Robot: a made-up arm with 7 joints. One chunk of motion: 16 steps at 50 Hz.
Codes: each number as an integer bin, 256 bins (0 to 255) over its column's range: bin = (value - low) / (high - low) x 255, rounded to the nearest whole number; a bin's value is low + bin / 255 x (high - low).
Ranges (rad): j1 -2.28..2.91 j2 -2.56..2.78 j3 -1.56..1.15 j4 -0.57..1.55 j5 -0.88..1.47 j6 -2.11..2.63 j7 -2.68..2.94
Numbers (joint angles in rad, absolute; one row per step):
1: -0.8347 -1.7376 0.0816 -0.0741 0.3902 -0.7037 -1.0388
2: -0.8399 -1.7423 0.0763 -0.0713 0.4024 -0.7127 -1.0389
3: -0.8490 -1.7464 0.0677 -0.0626 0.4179 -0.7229 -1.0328
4: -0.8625 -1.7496 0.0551 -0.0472 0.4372 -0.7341 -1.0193
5: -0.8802 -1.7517 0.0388 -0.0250 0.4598 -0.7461 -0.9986
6: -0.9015 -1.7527 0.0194 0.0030 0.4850 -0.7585 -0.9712
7: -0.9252 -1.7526 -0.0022 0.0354 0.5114 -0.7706 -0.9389
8: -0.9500 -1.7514 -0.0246 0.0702 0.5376 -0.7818 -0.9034
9: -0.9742 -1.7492 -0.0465 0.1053 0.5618 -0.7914 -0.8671
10: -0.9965 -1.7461 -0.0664 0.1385 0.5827 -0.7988 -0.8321
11: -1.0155 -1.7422 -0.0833 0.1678 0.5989 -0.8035 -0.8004
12: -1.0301 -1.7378 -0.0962 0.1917 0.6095 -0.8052 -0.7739
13: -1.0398 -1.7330 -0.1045 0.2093 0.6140 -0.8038 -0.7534
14: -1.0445 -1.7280 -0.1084 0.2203 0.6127 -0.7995 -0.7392
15: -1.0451 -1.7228 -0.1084 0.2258 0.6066 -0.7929 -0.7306
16: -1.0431 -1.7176 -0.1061 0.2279 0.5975 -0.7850 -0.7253
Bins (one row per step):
1: 71 39 154 60 138 76 74
2: 71 39 154 60 139 75 74
3: 70 39 153 61 141 75 75
4: 70 39 152 63 143 74 75
5: 69 39 150 66 145 73 76
6: 68 39 149 69 148 73 78
7: 67 39 147 73 151 72 79
8: 65 39 144 77 154 71 81
9: 64 39 142 81 156 71 82
10: 63 39 141 85 159 71 84
11: 62 39 139 89 160 70 85
12: 61 39 138 92 162 70 86
13: 61 39 137 94 162 70 87
14: 61 40 137 95 162 71 88
15: 61 40 137 96 161 71 88
16: 61 40 137 96 160 71 89

